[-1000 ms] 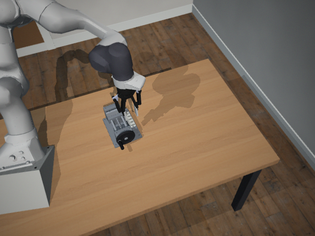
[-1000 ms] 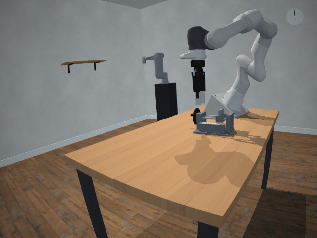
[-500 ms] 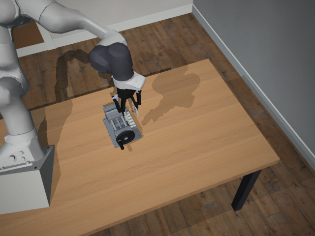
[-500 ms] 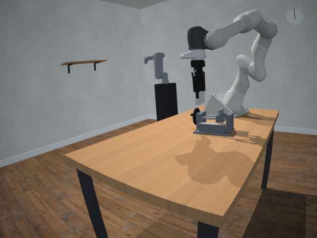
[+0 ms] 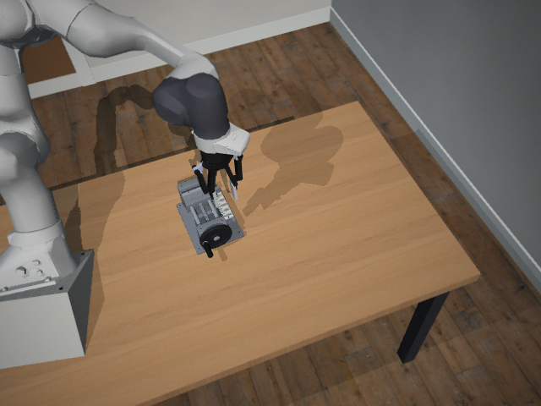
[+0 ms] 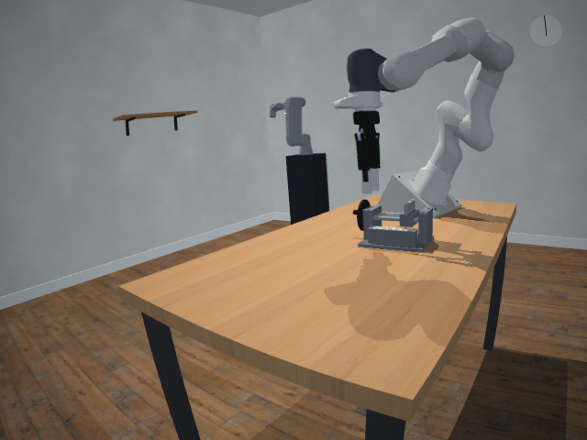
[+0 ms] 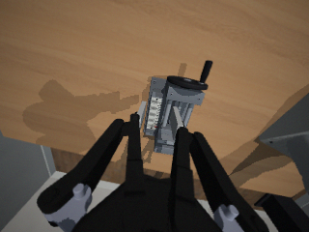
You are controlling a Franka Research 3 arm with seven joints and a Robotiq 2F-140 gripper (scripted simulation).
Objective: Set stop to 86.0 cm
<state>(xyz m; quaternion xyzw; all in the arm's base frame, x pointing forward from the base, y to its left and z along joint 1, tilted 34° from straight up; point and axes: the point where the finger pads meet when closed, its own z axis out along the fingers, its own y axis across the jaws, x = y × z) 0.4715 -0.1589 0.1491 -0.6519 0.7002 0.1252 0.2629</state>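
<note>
My gripper is now 9 cm past the black handwheel, 6 cm to the left of it and 11 cm above it. Round my hand: sliding stop block 4 cm behind, 10 cm to the left, 10 cm below.
</note>
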